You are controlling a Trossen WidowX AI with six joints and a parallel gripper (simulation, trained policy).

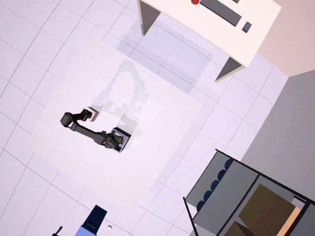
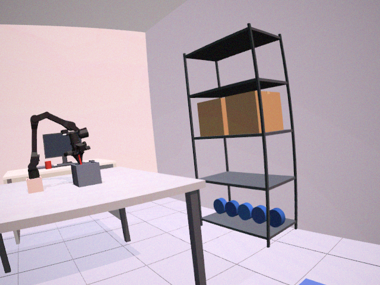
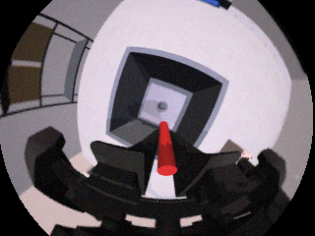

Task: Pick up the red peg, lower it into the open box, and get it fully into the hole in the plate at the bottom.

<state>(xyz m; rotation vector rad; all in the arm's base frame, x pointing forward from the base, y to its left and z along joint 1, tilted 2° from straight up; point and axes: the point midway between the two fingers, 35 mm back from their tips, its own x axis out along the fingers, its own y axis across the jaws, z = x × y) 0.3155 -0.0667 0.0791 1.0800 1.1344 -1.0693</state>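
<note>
Right now my gripper tip is 2 cm short of the plate, 3 cm to the left of it and 9 cm above it. Round my gripper tip: red peg (2 cm above).
</note>
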